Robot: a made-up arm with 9 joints.
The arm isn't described. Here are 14 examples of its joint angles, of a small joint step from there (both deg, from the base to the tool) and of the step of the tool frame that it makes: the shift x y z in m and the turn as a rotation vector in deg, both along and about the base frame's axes.
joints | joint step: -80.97 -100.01 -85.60 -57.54 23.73 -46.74 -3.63 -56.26 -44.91 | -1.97 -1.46 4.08 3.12 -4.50 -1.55 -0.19 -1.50 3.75
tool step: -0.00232 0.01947 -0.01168 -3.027 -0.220 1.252
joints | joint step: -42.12 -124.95 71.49 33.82 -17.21 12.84 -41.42 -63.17 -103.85 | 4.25 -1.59 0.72 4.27 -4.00 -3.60 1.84 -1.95 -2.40
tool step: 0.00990 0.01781 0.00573 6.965 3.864 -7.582
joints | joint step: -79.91 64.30 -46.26 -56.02 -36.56 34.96 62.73 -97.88 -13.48 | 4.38 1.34 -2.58 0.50 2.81 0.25 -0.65 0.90 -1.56
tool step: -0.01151 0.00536 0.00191 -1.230 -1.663 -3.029
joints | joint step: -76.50 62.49 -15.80 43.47 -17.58 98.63 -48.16 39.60 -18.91 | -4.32 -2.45 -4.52 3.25 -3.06 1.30 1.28 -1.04 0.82
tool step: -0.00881 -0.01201 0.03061 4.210 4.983 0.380
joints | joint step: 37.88 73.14 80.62 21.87 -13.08 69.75 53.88 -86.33 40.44 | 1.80 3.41 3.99 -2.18 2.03 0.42 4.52 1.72 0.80
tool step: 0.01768 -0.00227 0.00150 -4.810 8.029 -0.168
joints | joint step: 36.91 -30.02 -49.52 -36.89 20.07 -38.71 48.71 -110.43 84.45 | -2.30 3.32 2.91 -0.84 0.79 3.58 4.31 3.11 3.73
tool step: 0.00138 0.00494 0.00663 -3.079 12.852 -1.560
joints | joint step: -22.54 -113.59 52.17 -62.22 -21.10 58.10 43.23 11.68 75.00 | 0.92 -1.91 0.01 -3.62 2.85 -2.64 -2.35 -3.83 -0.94
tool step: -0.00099 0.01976 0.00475 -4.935 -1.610 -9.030
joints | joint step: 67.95 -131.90 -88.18 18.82 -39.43 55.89 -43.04 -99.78 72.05 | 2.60 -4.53 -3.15 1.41 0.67 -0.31 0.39 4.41 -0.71
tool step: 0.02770 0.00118 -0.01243 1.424 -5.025 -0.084
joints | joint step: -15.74 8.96 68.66 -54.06 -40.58 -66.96 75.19 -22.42 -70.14 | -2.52 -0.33 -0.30 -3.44 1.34 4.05 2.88 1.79 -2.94
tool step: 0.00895 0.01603 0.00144 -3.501 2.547 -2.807
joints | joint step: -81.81 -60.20 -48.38 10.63 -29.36 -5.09 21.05 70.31 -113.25 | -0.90 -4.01 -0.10 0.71 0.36 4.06 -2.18 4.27 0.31
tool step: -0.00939 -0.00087 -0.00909 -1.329 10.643 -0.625
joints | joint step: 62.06 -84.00 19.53 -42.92 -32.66 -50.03 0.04 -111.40 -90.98 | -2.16 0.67 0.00 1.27 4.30 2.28 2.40 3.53 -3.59
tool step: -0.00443 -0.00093 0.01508 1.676 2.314 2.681
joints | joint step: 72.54 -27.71 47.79 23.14 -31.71 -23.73 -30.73 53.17 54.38 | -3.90 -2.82 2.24 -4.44 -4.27 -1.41 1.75 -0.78 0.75
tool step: -0.01485 -0.00800 -0.01155 -2.689 -0.159 6.051
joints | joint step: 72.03 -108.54 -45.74 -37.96 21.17 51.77 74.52 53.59 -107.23 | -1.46 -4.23 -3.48 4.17 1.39 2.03 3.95 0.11 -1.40
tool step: 0.01067 -0.00423 -0.01279 -0.133 -3.388 8.301
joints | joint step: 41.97 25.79 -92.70 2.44 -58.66 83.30 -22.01 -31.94 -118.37 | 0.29 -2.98 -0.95 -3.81 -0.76 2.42 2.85 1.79 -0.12
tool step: -0.02544 -0.02335 -0.00477 5.692 -6.807 -6.649
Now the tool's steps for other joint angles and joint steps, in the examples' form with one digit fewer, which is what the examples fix.
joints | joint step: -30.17 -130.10 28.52 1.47 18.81 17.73 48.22 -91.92 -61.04 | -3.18 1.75 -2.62 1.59 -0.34 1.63 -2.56 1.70 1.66
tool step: -0.0005 -0.0032 -0.0031 4.38 -0.18 5.02
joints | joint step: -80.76 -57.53 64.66 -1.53 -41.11 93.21 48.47 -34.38 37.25 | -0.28 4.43 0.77 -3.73 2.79 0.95 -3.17 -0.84 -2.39
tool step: 0.0085 -0.0013 0.0174 -7.51 -4.74 -3.66
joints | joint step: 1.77 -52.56 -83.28 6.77 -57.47 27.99 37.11 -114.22 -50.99 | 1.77 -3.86 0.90 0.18 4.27 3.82 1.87 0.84 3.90
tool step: -0.0001 0.0335 -0.0135 10.11 -3.07 0.81
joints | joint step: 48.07 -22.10 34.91 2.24 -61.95 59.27 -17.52 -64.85 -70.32 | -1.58 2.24 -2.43 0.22 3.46 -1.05 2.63 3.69 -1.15
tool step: -0.0039 -0.0008 0.0129 0.34 4.48 3.98
